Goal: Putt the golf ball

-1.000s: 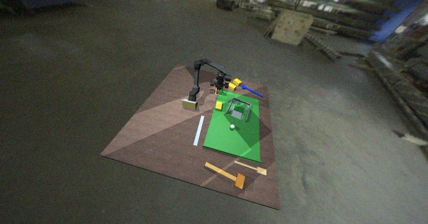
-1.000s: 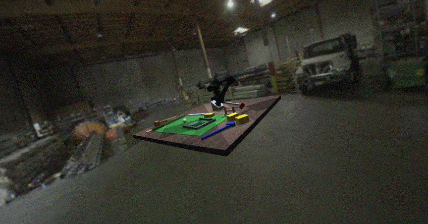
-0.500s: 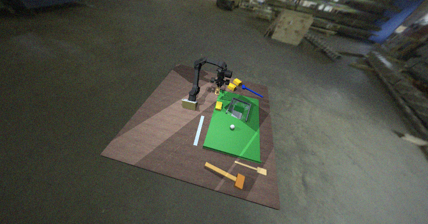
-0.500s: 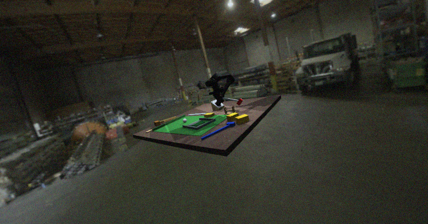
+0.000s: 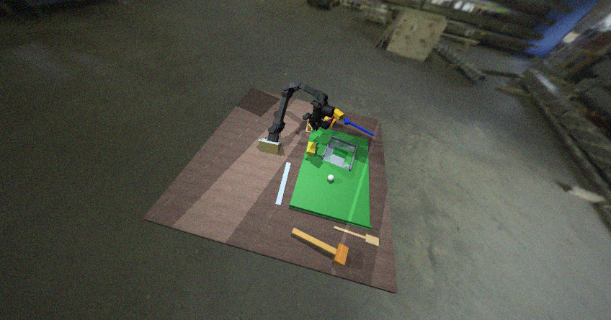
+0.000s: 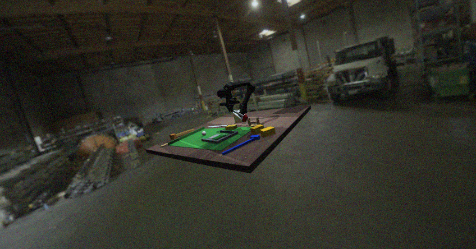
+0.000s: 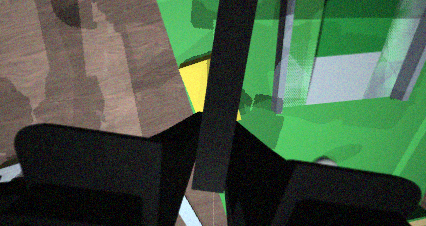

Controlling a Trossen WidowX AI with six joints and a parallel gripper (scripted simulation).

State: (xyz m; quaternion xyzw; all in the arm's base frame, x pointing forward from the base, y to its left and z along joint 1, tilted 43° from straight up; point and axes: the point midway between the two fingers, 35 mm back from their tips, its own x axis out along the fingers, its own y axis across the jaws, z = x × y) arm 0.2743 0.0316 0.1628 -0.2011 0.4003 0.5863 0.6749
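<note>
Right now the bar is 8 cm behind my gripper tip, 36 cm to the right of it and 16 cm below it. The rest, counted from my gripper tip: green mat (22 cm ahead, 12 cm to the right, 16 cm below); yellow block (1 cm ahead, 4 cm to the right, 15 cm below); red putter (4 cm ahead, 13 cm to the left, 1 cm below).
</note>
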